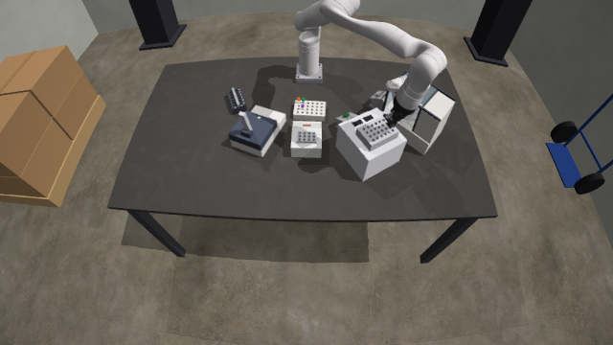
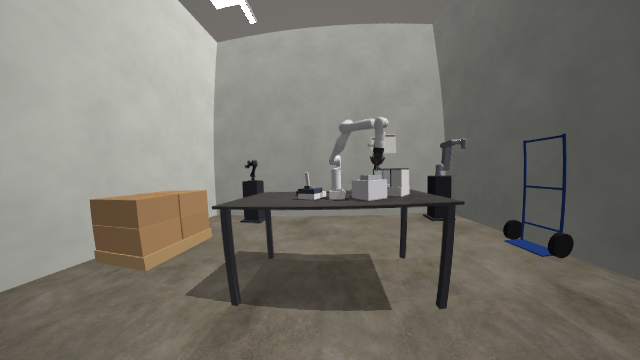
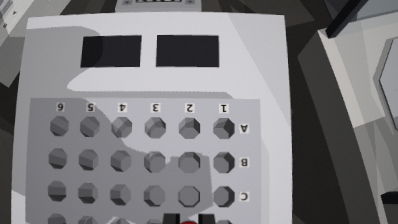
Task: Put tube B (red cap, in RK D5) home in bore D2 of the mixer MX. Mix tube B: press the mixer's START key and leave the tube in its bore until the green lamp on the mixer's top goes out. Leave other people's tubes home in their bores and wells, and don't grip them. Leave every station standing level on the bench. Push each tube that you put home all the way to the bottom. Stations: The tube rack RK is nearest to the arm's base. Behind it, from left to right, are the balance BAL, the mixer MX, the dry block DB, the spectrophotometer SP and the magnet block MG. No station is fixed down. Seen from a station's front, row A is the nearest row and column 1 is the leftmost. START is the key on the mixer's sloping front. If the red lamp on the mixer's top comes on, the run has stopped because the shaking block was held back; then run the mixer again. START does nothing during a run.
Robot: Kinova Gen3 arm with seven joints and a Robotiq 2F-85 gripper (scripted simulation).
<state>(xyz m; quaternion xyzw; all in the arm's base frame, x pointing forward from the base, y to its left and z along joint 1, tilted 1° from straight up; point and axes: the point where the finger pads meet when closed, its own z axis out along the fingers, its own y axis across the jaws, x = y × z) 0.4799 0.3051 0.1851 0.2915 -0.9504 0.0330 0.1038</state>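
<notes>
Now: hand 70 mm above the grey bore block, 40 mm to the left of it and 10 mm past it. Round my hand: dry block DB (290 mm to the right, 190 mm below, 70 mm behind); tube rack RK (280 mm to the right, 220 mm behind, 200 mm below); START key (160 mm behind, 150 mm below, 140 mm to the right).
</notes>
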